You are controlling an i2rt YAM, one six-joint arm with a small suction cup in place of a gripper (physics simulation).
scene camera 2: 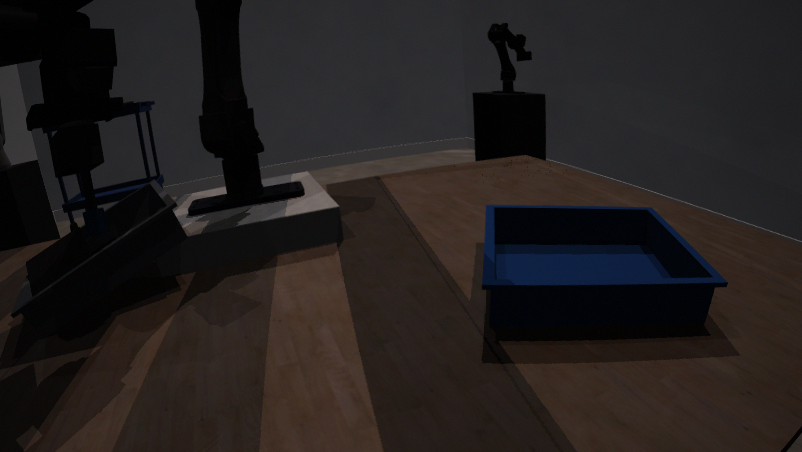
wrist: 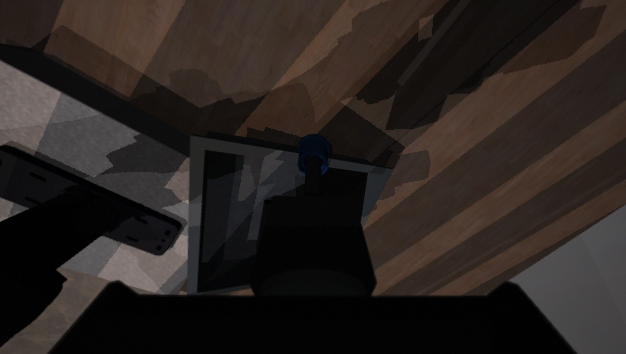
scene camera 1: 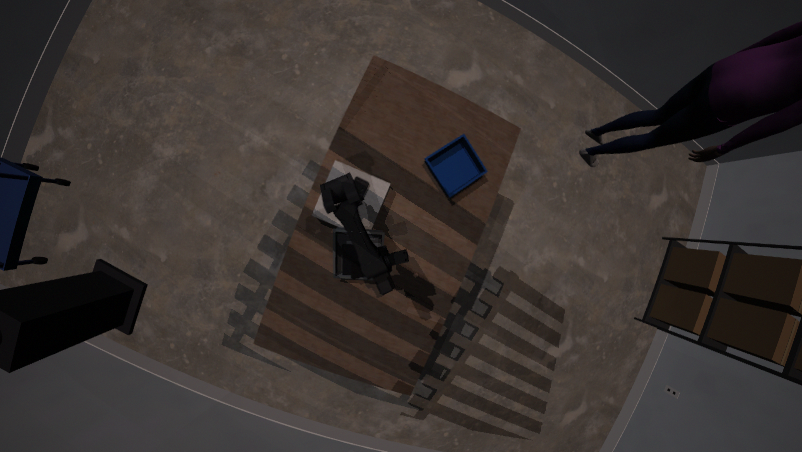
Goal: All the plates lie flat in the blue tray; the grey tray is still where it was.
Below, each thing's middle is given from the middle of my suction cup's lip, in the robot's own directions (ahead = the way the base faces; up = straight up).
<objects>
I see my suction cup 110 mm past the grey tray (scene camera 2: 152,229), 60 mm to the left of it and 60 mm above it. The rest, counted from my suction cup: blue tray (scene camera 2: 546,266) (130 mm ahead, 540 mm to the left, 90 mm below).
</objects>
